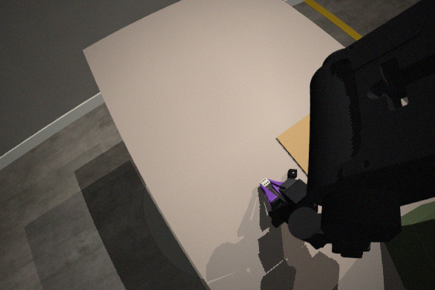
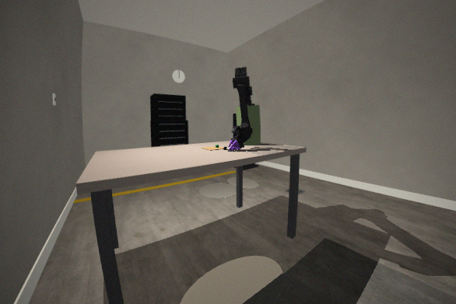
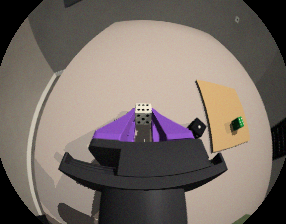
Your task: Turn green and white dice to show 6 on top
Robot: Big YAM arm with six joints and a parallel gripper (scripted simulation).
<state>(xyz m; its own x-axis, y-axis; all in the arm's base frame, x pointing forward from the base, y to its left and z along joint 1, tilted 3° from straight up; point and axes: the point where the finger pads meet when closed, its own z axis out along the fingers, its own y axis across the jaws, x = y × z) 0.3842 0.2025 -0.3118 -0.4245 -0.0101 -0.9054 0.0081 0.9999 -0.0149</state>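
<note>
Now: the white die right at my hand. The rest, counted from my hand: black die: 7 cm to the right, 2 cm behind; then tan mat: 18 cm to the right, 1 cm below, 1 cm ahead; then green die: 18 cm to the right, 2 cm behind.
</note>
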